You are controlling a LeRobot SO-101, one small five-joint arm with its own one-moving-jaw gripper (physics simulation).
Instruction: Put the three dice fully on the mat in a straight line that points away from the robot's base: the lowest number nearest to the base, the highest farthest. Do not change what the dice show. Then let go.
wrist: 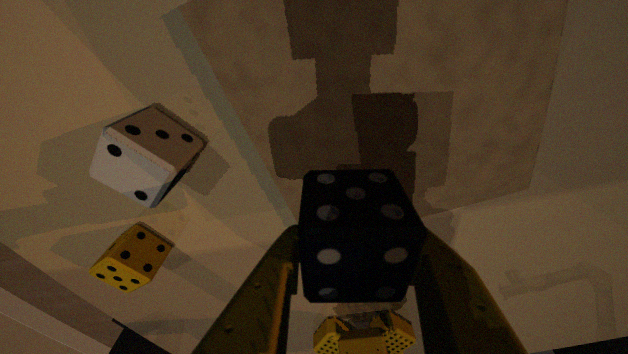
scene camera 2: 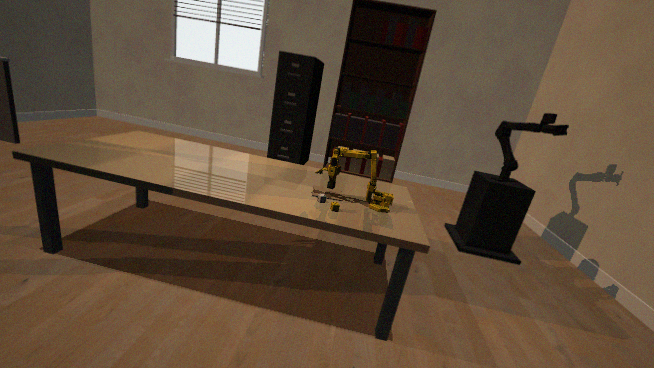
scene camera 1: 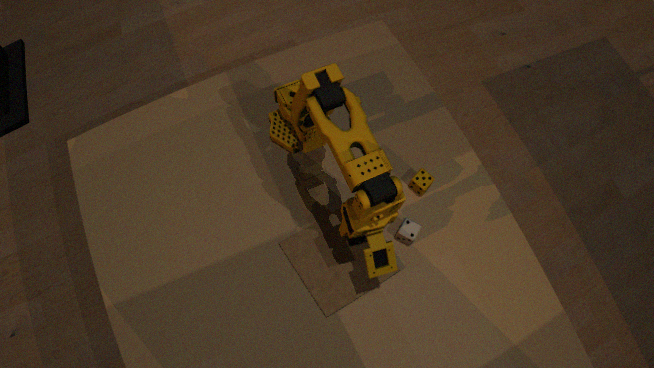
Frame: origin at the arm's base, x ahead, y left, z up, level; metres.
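Seen in the pictures: hand at its tool point: (wrist: pixel 304 238) (scene camera 2: pixel 331 186) (scene camera 1: pixel 366 228); arm's base at its link origin: (wrist: pixel 359 323) (scene camera 2: pixel 374 206) (scene camera 1: pixel 304 135).
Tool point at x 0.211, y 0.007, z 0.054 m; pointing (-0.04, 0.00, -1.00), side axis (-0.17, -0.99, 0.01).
Note:
Offsets run from my tool point to a thing's top centre. Level surfaces: height alone.
My gripper (scene camera 2: pixel 331 186) (wrist: pixel 361 233) is shut on the black die @[0.017 m up, 0.001 m ahead, 0.015 m right] (scene camera 1: pixel 357 241) (wrist: pixel 357 200), whose sides both jaws press in the wrist view. It holds the die above the table, near the mat in scene camera 1. The die's two visible faces show five and four; the four is on the face nearer the wrist camera. The white die @[0.024 m down, 0.025 m ahead, 0.070 m left] (scene camera 1: pixel 408 231) (scene camera 2: pixel 321 199) (wrist: pixel 132 172), two on top, lies off the mat beside its edge. The yellow die @[0.024 m down, 0.041 m back, 0.134 m left] (scene camera 1: pixel 421 181) (scene camera 2: pixel 334 206) (wrist: pixel 120 275), five on top, lies off the mat, nearer the base. The arm partly hides the mat @[0.050 m down, 0.014 m ahead, 0.046 m right] (scene camera 1: pixel 320 280) (wrist: pixel 495 100).
The arm's yellow base (scene camera 1: pixel 283 131) (scene camera 2: pixel 381 201) (wrist: pixel 362 344) stands on the table @[0.054 m down] (scene camera 1: pixel 165 200) (scene camera 2: pixel 125 160). In scene camera 2, a black arm stands on a pedestal (scene camera 2: pixel 497 220) beyond the table, and a filing cabinet (scene camera 2: pixel 294 107) and a bookshelf (scene camera 2: pixel 346 77) stand behind.

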